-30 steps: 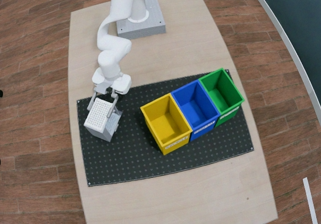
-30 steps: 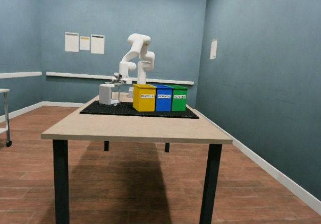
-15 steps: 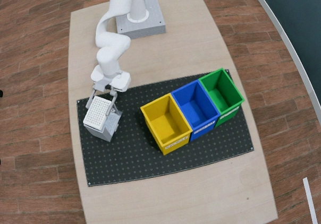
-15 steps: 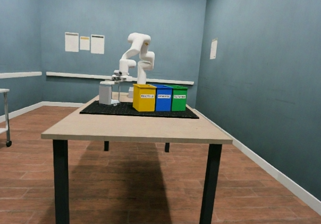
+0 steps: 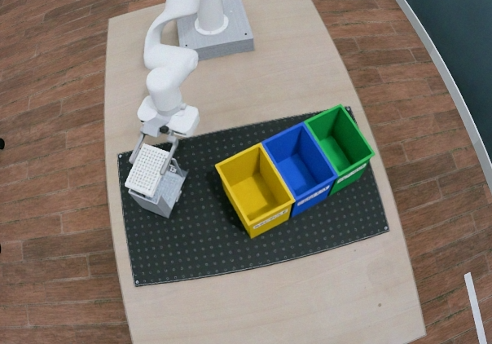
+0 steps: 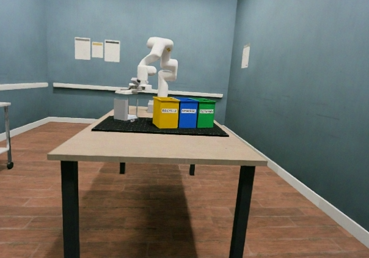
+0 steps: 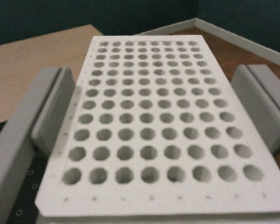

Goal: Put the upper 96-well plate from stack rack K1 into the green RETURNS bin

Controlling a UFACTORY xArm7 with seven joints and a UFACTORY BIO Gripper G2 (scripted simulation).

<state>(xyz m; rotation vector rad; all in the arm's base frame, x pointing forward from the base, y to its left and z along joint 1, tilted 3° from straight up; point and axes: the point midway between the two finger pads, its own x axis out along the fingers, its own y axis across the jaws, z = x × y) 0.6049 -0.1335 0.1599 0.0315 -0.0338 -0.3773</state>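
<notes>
Now: the green returns bin 50 cm to the left of my hand, 12 cm below it and 6 cm behind it. Round my hand: yellow bin (27 cm to the left, 12 cm below, 6 cm ahead); then blue bin (39 cm to the left, 12 cm below).
</notes>
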